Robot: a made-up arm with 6 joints. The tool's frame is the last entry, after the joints. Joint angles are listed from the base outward. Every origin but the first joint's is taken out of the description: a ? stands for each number. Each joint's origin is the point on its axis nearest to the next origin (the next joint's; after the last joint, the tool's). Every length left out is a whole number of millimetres.
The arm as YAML. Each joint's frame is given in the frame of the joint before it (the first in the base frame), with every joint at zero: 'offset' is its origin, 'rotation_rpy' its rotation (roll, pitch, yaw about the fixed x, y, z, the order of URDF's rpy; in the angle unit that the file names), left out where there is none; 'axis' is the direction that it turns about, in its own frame. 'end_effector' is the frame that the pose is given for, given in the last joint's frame.
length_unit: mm
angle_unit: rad
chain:
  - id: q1
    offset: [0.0, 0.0, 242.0]
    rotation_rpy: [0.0, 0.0, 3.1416]
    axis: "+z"
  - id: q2
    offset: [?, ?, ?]
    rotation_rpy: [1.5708, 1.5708, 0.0]
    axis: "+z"
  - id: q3
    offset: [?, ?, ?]
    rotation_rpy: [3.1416, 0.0, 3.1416]
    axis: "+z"
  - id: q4
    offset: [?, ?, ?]
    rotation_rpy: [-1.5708, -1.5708, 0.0]
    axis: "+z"
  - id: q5
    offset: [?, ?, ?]
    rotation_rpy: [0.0, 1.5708, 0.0]
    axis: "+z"
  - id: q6
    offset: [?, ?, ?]
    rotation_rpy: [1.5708, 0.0, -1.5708]
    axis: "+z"
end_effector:
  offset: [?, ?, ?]
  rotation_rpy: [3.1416, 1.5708, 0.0]
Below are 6 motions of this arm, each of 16 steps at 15 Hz.
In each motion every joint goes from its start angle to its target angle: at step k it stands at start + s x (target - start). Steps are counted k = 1, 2, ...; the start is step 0. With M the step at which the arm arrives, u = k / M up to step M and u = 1 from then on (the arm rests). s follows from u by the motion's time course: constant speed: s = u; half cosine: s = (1 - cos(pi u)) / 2; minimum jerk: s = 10 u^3 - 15 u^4 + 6 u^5.
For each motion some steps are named. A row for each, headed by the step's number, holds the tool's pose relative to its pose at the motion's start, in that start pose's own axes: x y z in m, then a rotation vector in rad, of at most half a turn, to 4 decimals.
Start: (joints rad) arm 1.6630 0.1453 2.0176 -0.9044 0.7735 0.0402
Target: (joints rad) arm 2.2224 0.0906 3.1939 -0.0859 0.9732 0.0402
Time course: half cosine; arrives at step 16
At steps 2, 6, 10, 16:
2: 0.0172 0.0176 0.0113 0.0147 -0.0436 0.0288
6: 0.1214 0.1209 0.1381 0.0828 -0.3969 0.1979
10: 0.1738 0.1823 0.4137 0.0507 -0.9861 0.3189
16: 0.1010 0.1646 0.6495 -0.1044 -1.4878 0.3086

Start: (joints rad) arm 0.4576 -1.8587 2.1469 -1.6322 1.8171 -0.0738
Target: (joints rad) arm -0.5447 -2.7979 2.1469 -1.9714 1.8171 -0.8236
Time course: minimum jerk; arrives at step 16
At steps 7, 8, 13, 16:
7: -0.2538 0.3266 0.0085 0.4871 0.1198 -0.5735
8: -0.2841 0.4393 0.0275 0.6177 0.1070 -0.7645
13: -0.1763 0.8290 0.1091 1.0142 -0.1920 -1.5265
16: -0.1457 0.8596 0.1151 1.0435 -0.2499 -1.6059

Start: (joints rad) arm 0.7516 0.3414 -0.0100 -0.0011 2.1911 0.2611
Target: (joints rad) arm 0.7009 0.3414 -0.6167 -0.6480 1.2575 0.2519
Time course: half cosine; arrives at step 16
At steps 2, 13, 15, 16:
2: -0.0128 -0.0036 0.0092 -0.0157 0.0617 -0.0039
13: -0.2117 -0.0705 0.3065 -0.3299 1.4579 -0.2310
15: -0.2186 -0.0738 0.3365 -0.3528 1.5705 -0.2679
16: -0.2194 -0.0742 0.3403 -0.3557 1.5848 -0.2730

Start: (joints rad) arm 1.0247 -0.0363 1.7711 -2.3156 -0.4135 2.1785
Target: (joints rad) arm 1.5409 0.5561 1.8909 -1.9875 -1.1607 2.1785
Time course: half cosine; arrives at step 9
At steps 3, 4, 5, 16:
3: -0.0522 0.0019 -0.0897 0.0760 -0.0172 0.1013
4: -0.0881 0.0201 -0.1450 0.1359 -0.0351 0.1747
5: -0.1267 0.0534 -0.1987 0.2085 -0.0622 0.2580
16: -0.2148 0.1829 -0.2934 0.4141 -0.1698 0.4721

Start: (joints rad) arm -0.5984 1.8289 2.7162 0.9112 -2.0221 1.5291
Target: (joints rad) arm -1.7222 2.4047 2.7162 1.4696 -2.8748 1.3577
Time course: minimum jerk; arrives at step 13
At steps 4, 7, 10, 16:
4: 0.1008 -0.0114 -0.0304 0.1450 0.2302 0.2990
7: 0.3321 0.0270 -0.1487 0.5361 0.7127 0.9945
10: 0.5022 0.1461 -0.2804 0.9027 1.0891 1.5958
16: 0.5362 0.1875 -0.3125 0.9918 1.1772 1.7430

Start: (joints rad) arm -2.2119 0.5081 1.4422 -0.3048 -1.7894 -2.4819
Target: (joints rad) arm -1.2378 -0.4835 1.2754 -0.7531 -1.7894 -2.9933
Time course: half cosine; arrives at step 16
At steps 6, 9, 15, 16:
6: -0.1337 -0.1489 -0.0672 -0.1556 0.3384 -0.1847
9: -0.2693 -0.2444 -0.0313 -0.2867 0.6315 -0.4373
15: -0.4061 -0.2565 0.1267 -0.4538 0.9696 -0.8740
16: -0.4081 -0.2550 0.1315 -0.4579 0.9769 -0.8857

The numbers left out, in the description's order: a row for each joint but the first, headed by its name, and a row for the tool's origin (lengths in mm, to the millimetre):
q2: 0.0 0.0 0.0
q3: -308.0 0.0 0.0
q4: 0.0 -523.0 0.0
q5: 162.0 0.0 0.0
q6: 0.0 0.0 0.0
tool: 0.0 0.0 0.0

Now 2 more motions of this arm.
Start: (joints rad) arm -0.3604 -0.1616 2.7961 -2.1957 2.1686 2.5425
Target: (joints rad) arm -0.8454 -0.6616 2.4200 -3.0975 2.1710 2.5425
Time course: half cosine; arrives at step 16
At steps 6, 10, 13, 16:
6: -0.1247 -0.0192 -0.0581 -0.2044 -0.0153 0.2128
10: -0.2632 -0.0734 -0.1546 -0.5032 -0.0250 0.4371
13: -0.3323 -0.1195 -0.2194 -0.6988 -0.0227 0.5446
16: -0.3555 -0.1392 -0.2446 -0.7757 -0.0198 0.5799

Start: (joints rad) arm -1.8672 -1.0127 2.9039 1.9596 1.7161 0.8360
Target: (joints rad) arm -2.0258 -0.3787 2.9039 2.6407 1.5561 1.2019
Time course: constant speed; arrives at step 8
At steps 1, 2, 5, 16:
1: 0.0430 0.0191 0.0347 0.0292 -0.0644 0.0206
2: 0.0868 0.0337 0.0723 0.0529 -0.1362 0.0349
5: 0.2177 0.0480 0.2005 0.0877 -0.3864 0.0356
16: 0.3362 0.0139 0.3469 0.0637 -0.6697 -0.0352

